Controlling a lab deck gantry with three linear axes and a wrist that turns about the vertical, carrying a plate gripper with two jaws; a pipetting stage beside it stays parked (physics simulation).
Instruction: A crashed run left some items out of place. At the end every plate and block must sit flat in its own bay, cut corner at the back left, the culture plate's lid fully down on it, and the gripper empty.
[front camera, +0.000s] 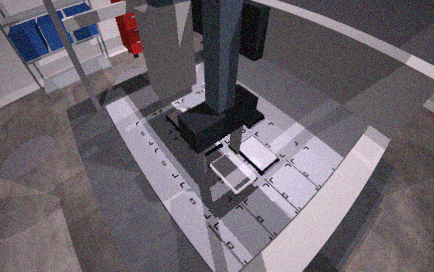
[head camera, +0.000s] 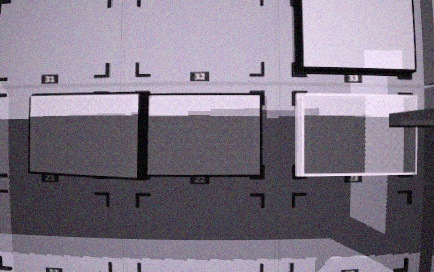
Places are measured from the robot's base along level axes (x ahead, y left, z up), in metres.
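Pixels of known places: gripper, fingertip midpoint: (front camera: 218, 160) (head camera: 412, 202); robot's base at its link origin: (front camera: 136, 123) (head camera: 2, 266).
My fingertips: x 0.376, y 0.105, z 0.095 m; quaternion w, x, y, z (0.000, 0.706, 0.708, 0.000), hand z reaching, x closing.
Observation:
Ahead of a thing's pixels: the offset from my fingertips to its top centre.
My gripper (front camera: 220, 161) is open and empty, its jaws apart above the deck near bays 22 and 23. One jaw (head camera: 412, 119) shows at the right in the head view. A black-edged plate @[0.262 m back, 0.045 m left, 0.066 m down] (front camera: 174, 120) (head camera: 84, 142) lies askew between bays 21 and 22; its right end looks raised against the neighbouring plate @[0.148 m back, 0.045 m left, 0.080 m down] (front camera: 214, 149) (head camera: 204, 142) at bay 22. A pale-rimmed clear plate @[0.016 m ahead, 0.045 m left, 0.080 m down] (front camera: 232, 172) (head camera: 334, 145) sits at bay 23; I cannot tell whether its lid is fully down. A white-topped, black-edged plate @[0.016 m ahead, 0.152 m left, 0.080 m down] (front camera: 258, 152) (head camera: 357, 35) is at bay 33. The gripper body hides part of the deck.
A black block @[0.148 m back, 0.259 m left, 0.078 m down] (front camera: 255, 120) shows partly behind the gripper body. A grey column (front camera: 167, 60) stands at the back left of the deck, and a pale raised rail (front camera: 327, 200) runs along the right front. Blue bins (front camera: 30, 40) and red drawers (front camera: 130, 30) stand beyond the deck.

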